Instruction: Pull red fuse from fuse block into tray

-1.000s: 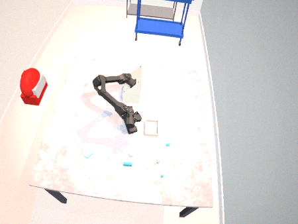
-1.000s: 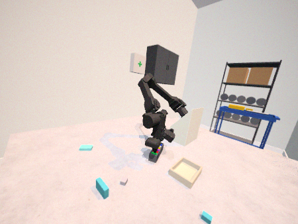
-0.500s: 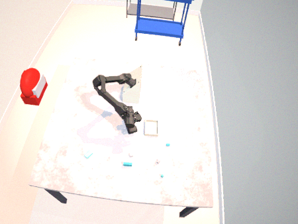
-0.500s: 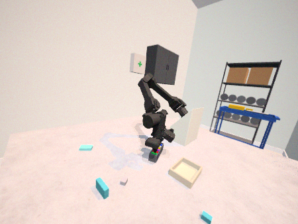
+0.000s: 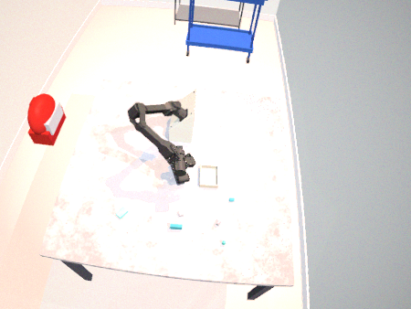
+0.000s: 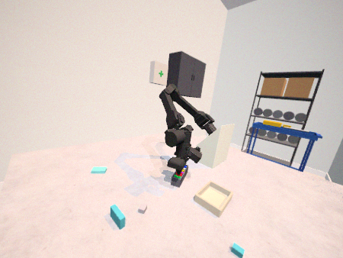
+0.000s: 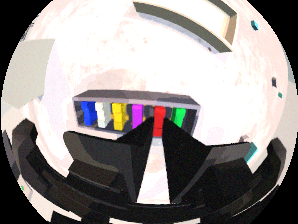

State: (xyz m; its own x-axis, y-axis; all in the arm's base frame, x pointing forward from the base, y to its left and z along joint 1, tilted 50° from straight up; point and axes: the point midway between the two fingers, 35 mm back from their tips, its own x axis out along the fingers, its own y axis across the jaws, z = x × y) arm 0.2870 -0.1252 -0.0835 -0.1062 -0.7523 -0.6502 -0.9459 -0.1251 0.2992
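The shallow beige tray is 1 cm behind my gripper tip, 17 cm to the left of it and 4 cm below it.
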